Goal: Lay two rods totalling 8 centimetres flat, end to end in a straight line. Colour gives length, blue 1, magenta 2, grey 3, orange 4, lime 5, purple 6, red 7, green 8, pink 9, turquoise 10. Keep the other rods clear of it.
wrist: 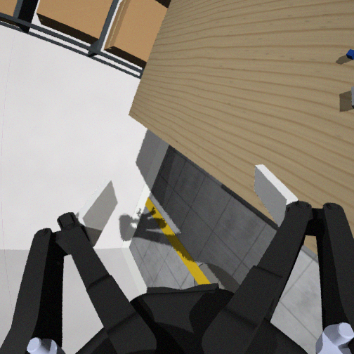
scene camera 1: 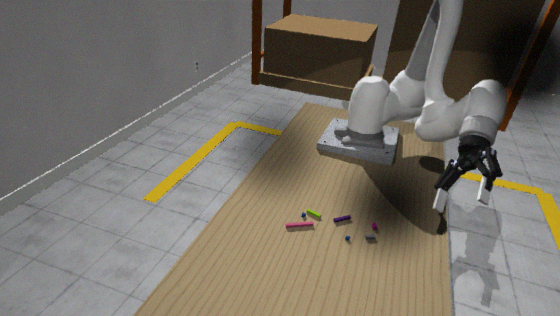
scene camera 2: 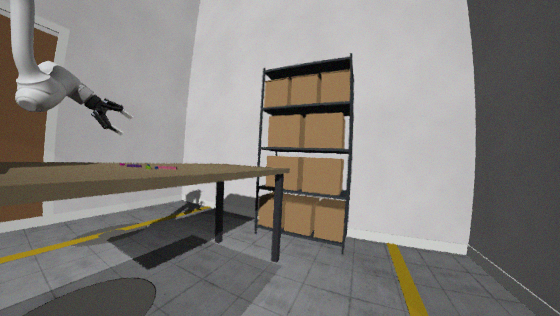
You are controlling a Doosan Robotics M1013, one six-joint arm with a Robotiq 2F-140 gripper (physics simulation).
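Frame: origin at the arm's base, x ahead, y left, z up, level; centimetres.
Seen in the pictures: gripper, fingertip midpoint: [scene camera 1: 458,206] [scene camera 2: 127,125]; arm's base, link origin: [scene camera 1: 362,138].
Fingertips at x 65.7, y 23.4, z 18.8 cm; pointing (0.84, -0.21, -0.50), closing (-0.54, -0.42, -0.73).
Offsets run from my fingertips to a thing's top centre. Level surfaces: height alone.
My gripper [scene camera 1: 461,199] [scene camera 2: 126,125] [wrist: 182,184] is open and empty, high beyond the table's right edge in scene camera 1. On the table lie a purple rod {dx -10.9, dy -27.8, dz -20.7 cm} [scene camera 1: 342,218] [scene camera 2: 134,165], a magenta rod {dx -10.5, dy -17.3, dz -20.7 cm} [scene camera 1: 374,226] [scene camera 2: 122,164], a grey rod {dx -5.0, dy -18.5, dz -20.7 cm} [scene camera 1: 370,237] [wrist: 352,97], a lime rod {dx -10.8, dy -37.5, dz -20.7 cm} [scene camera 1: 313,214] [scene camera 2: 148,167] and a pink rod {dx -3.9, dy -41.0, dz -20.7 cm} [scene camera 1: 299,225] [scene camera 2: 166,168], all flat and apart. One blue rod {dx -9.0, dy -40.6, dz -20.7 cm} [scene camera 1: 303,215] is near the lime rod's left end. Another blue rod {dx -2.5, dy -25.5, dz -20.7 cm} [scene camera 1: 347,238] [wrist: 350,54] is left of the grey rod.
The wooden table {dz -21.7 cm} [scene camera 1: 280,270] [scene camera 2: 240,172] [wrist: 225,75] carries the arm's base plate [scene camera 1: 355,150] at its back. A shelf rack [scene camera 2: 351,150] with boxes stands by the wall. A large box [scene camera 1: 320,55] stands behind the table in scene camera 1.
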